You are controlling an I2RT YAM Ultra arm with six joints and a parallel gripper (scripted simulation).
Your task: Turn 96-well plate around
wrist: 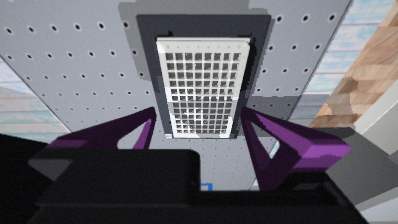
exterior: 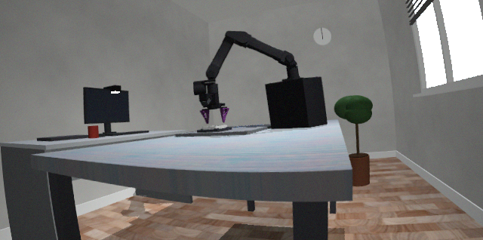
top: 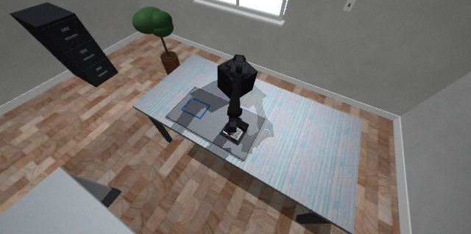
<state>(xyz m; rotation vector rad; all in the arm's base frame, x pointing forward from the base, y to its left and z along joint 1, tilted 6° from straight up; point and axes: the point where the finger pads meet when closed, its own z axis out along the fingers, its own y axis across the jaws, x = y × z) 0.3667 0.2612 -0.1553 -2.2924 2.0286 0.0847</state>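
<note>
Now: hand 30 mm above the white 96-well plate. The rest, counted from my hand: dark plate nest N1: 40 mm below.
</note>
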